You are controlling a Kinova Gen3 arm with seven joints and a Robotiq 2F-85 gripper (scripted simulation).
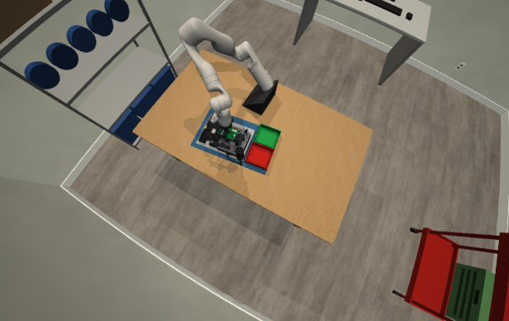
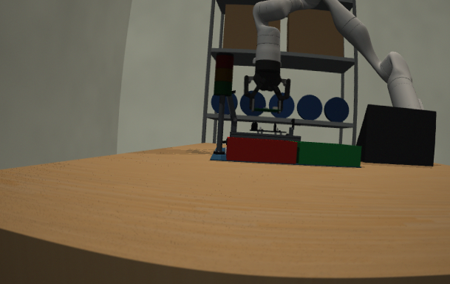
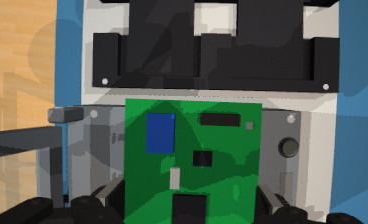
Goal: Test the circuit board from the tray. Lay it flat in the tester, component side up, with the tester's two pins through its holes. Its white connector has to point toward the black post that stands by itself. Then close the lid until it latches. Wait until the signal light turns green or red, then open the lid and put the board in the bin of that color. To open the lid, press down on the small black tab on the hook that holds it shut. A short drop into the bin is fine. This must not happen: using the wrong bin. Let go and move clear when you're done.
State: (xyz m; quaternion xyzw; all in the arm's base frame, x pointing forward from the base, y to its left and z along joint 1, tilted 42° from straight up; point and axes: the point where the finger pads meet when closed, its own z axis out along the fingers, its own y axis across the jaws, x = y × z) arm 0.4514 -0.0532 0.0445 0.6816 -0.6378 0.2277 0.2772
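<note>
My hand is 110 mm short of the tester lid, 50 mm to the right of it and 50 mm below it. The rest, counted from my hand: green circuit board right at my hand; red bin 10 mm ahead, 240 mm to the left, 120 mm below; green bin 140 mm behind, 230 mm to the left, 120 mm below.
</note>
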